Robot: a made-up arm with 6 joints. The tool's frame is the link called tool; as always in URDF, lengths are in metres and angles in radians. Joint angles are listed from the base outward.
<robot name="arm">
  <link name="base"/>
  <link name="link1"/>
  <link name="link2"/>
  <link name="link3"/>
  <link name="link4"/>
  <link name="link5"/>
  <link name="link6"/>
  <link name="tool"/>
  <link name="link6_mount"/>
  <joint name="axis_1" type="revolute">
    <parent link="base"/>
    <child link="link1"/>
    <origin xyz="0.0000 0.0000 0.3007"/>
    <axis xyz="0 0 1"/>
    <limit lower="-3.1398" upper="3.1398"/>
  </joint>
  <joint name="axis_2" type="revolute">
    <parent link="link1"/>
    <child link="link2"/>
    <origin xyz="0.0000 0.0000 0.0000" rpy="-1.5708 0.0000 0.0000"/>
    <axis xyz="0 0 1"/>
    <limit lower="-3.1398" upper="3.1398"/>
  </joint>
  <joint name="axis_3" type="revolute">
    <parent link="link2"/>
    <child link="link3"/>
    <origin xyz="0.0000 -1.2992 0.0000" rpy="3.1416 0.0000 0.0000"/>
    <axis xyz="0 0 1"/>
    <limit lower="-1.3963" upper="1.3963"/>
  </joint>
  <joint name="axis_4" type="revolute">
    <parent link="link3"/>
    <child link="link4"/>
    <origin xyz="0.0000 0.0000 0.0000" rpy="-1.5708 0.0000 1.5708"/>
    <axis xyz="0 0 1"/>
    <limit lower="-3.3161" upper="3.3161"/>
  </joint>
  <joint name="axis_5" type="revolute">
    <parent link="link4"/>
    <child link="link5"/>
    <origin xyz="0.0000 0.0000 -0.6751" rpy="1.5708 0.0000 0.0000"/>
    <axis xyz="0 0 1"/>
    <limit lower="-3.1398" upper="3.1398"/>
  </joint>
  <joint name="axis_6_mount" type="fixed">
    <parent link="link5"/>
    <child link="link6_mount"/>
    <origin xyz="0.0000 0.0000 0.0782"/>
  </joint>
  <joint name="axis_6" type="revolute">
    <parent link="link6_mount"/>
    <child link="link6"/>
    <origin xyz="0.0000 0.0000 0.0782" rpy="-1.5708 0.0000 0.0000"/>
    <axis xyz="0 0 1"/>
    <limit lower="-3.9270" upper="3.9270"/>
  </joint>
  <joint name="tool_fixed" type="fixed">
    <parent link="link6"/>
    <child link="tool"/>
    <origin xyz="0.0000 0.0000 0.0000" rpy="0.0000 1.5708 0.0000"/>
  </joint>
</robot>
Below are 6 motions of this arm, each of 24 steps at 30 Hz.
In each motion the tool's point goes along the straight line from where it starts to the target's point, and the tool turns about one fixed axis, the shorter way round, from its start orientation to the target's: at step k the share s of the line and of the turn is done. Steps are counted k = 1, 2, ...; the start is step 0. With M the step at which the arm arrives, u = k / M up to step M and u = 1 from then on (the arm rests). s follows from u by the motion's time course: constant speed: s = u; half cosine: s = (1 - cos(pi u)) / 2; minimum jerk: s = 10 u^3 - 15 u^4 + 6 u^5.
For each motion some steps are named. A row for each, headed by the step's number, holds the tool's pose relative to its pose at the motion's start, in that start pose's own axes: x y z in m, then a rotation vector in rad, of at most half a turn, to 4 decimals.
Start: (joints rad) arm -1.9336 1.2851 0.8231 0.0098 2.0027 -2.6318
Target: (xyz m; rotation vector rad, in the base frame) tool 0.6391 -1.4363 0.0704 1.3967 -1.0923 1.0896
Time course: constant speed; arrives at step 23
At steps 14, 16, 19, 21, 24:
14: -0.1873 -0.4602 -0.7602 0.5691 0.0240 -0.1169
16: -0.2140 -0.5260 -0.8688 0.6504 0.0274 -0.1336
19: -0.2541 -0.6246 -1.0317 0.7724 0.0326 -0.1587
21: -0.2809 -0.6903 -1.1403 0.8537 0.0360 -0.1754
24: -0.3076 -0.7561 -1.2489 0.9350 0.0394 -0.1921

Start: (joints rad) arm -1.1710 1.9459 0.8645 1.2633 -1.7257 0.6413
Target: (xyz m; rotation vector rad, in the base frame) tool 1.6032 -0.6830 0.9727 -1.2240 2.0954 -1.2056
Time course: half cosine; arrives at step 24
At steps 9, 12, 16, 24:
9: -0.3260 0.3350 -0.4635 0.3441 -0.1105 -0.2972
12: -0.5280 0.5427 -0.7509 0.5575 -0.1790 -0.4815
16: -0.7921 0.8140 -1.1263 0.8362 -0.2684 -0.7222
24: -1.0561 1.0853 -1.5017 1.1150 -0.3579 -0.9629

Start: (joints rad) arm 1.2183 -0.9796 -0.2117 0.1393 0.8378 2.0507
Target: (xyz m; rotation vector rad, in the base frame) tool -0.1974 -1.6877 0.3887 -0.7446 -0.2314 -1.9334
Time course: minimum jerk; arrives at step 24
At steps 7, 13, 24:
7: -0.1687 -0.1271 -0.1054 -0.1796 0.1406 -0.0452
13: -0.6402 -0.4824 -0.4002 -0.6818 0.5338 -0.1714
24: -1.1080 -0.8349 -0.6927 -1.1801 0.9239 -0.2966

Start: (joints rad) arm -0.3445 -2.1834 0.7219 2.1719 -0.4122 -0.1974
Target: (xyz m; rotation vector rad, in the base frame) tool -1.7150 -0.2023 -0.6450 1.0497 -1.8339 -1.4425
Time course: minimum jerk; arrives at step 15
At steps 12, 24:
12: 0.0873 0.1579 -0.8397 0.5806 0.9799 0.0717
24: 0.0927 0.1676 -0.8914 0.6163 1.0402 0.0761

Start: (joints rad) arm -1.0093 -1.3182 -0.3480 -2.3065 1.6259 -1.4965
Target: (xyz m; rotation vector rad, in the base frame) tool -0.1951 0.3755 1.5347 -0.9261 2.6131 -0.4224
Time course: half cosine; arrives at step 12
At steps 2, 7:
2: 0.0042 -0.0369 -0.0029 -0.0306 0.0301 0.0122
7: 0.0390 -0.3463 -0.0274 -0.2879 0.2831 0.1149

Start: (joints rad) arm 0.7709 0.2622 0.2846 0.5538 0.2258 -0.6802
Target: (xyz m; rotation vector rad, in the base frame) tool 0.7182 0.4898 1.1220 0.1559 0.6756 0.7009
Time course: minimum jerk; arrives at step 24
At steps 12, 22, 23, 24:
12: -0.1317 -0.0259 -0.2416 0.1512 0.3633 -0.1214
22: -0.2620 -0.0516 -0.4808 0.3008 0.7228 -0.2415
23: -0.2632 -0.0518 -0.4829 0.3021 0.7260 -0.2426
24: -0.2634 -0.0519 -0.4833 0.3023 0.7265 -0.2428

